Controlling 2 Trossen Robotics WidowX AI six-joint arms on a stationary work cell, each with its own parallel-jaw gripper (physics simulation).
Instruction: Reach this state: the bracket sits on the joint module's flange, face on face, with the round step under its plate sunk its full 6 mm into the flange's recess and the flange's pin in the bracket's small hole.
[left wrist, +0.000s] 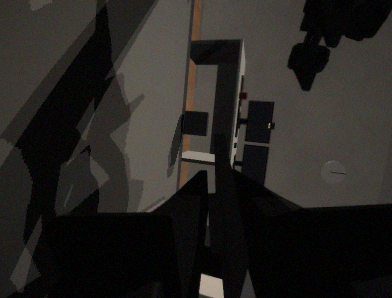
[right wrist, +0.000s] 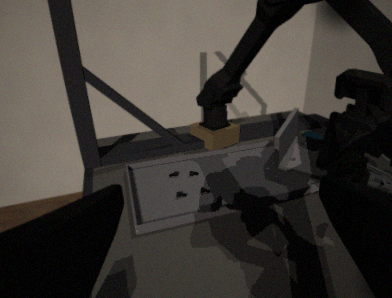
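Pixels of known places: left gripper, between the fingertips: (left wrist: 217, 177) (right wrist: 318, 169); right gripper, between the fingertips: (left wrist: 316, 71) (right wrist: 220, 190); left arm's base, origin of its link: (right wrist: 214, 125).
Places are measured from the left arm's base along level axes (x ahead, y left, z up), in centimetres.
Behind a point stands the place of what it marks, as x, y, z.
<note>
My left gripper (left wrist: 217, 177) {38.4, -16.0, 8.4} is shut on the bracket (left wrist: 223, 159) {40.1, -15.0, 8.8} (right wrist: 288, 142) {33.8, -16.2, 10.6}, which shows as a dark narrow strip between the fingertips in the left wrist view. In the right wrist view the bracket is a pale upright plate with a triangular side, at the right end of the tray and beside the dark left arm. My right gripper (right wrist: 220, 190) {44.0, -37.6, 17.7} is open and empty, its fingers at the two sides of its view. A sliver of a blue thing (right wrist: 314, 135) {20.9, 16.7, -1.0} shows behind the bracket; I cannot tell if it is the joint module. The flange, its recess and pin, and the bracket's step and hole cannot be made out.
A shallow grey tray (right wrist: 136, 229) {20.6, -33.9, -3.8} holds several small dark parts. Behind it a dark jointed arm (right wrist: 217, 92) {4.7, -3.2, 10.5} stands on a tan block (right wrist: 215, 137) {5.0, -4.0, -1.1}. A dark frame post (right wrist: 75, 95) {-6.9, -33.3, 12.8} rises at left. An open box (left wrist: 240, 60) lies beside two dark panels (left wrist: 259, 121) (left wrist: 255, 162).
</note>
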